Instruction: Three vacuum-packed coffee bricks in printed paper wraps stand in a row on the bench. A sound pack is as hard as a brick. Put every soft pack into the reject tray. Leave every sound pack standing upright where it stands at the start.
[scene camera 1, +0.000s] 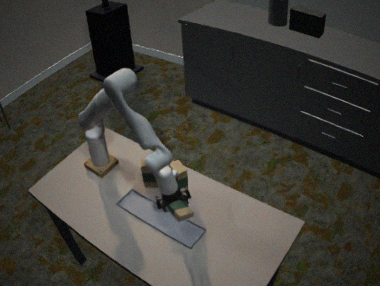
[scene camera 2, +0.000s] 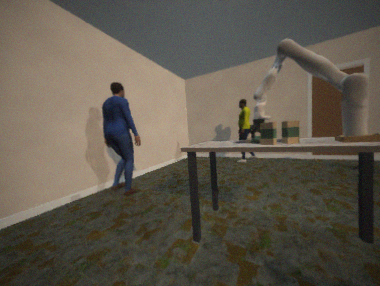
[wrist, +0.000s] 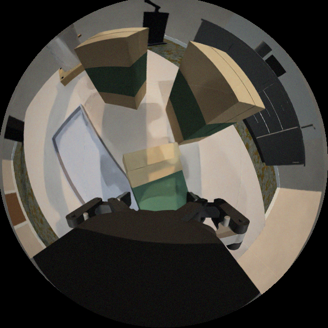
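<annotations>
On a reject tray, the spot at (wrist: 92, 173) is the same spot as the one at (scene camera 1: 149, 210).
</annotations>
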